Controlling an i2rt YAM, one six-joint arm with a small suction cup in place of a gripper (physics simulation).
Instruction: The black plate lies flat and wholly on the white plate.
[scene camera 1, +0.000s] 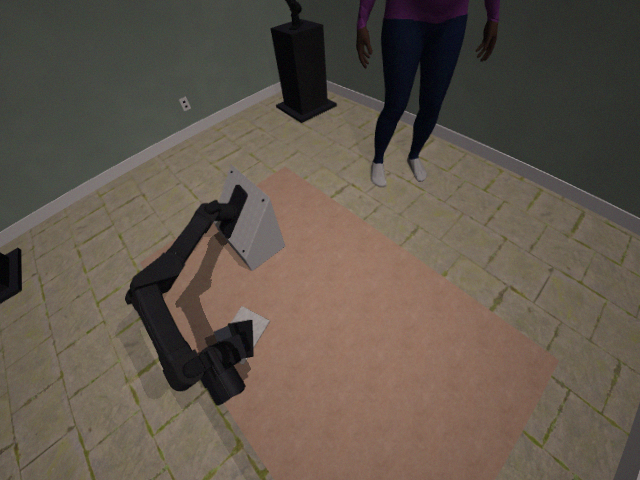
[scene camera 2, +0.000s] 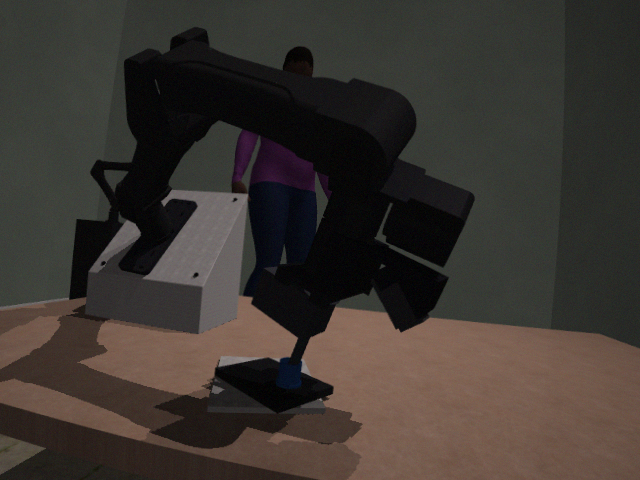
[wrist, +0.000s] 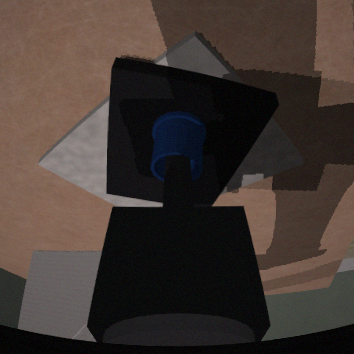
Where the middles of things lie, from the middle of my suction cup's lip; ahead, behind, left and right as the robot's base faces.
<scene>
The black plate (scene camera 2: 257, 378) is 2 cm behind my suction cup, 1 cm to the left of it and 1 cm below it.
</scene>
